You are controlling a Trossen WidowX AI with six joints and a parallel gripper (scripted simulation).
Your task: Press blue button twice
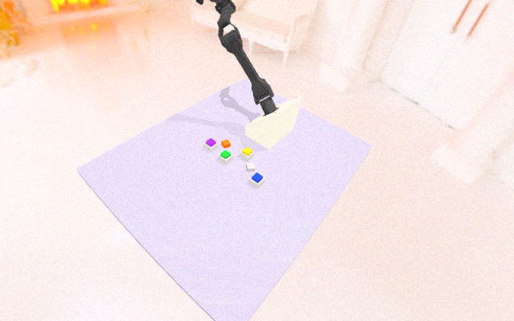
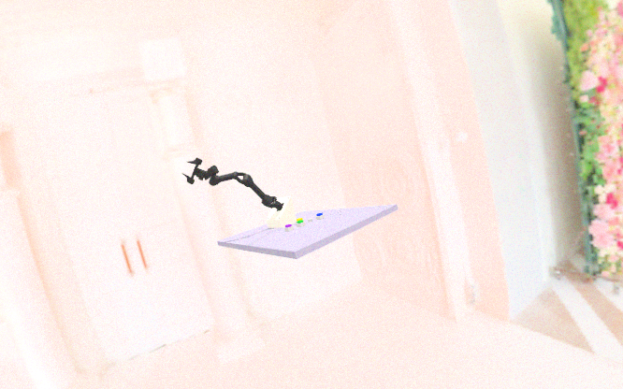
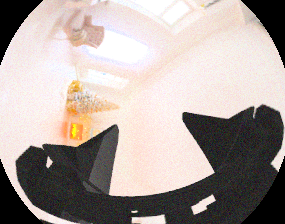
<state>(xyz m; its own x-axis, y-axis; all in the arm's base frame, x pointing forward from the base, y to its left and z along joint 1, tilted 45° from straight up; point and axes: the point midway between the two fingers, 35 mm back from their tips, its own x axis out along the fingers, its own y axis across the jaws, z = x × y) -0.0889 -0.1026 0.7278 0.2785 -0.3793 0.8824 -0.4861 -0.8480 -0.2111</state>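
The blue button is 420 mm ahead of my gripper tip, 730 mm to the left of it and 560 mm below it. Round my gripper tip: green button 390 mm ahead, 550 mm to the left, 560 mm below; then purple button 380 mm ahead, 450 mm to the left, 560 mm below; then orange block 320 mm ahead, 500 mm to the left, 580 mm below.
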